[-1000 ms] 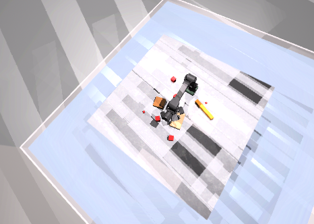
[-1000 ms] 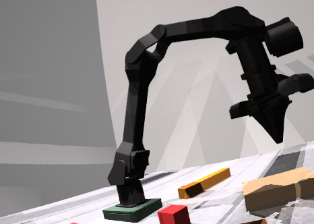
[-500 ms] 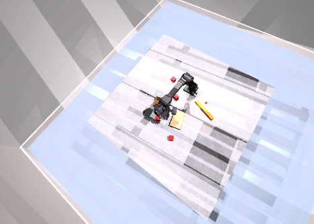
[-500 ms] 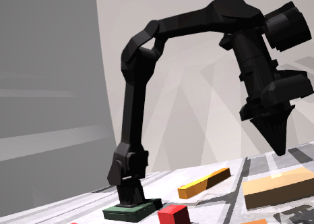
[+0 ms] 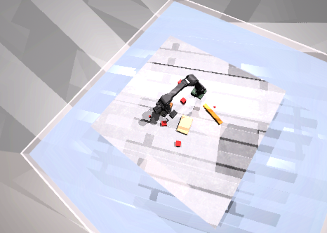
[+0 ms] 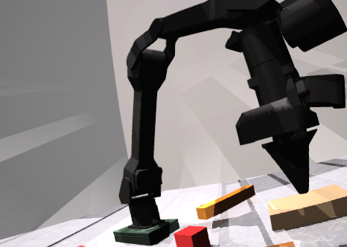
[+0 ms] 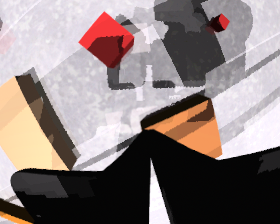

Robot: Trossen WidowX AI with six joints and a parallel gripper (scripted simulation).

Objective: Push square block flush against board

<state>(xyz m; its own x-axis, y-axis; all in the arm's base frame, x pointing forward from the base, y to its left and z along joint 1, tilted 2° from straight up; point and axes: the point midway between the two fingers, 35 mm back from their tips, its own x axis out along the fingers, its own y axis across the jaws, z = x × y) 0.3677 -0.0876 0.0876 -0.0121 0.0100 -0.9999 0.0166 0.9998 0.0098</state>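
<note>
Now: gripper tip 50 mm past the orange square block, 60 mm to the left of it and 80 mm above it. Round my gripper tip: pale tan block 30 mm behind, 180 mm to the left, 80 mm below; long yellow-orange bar 260 mm behind, 300 mm to the left, 70 mm below.
</note>
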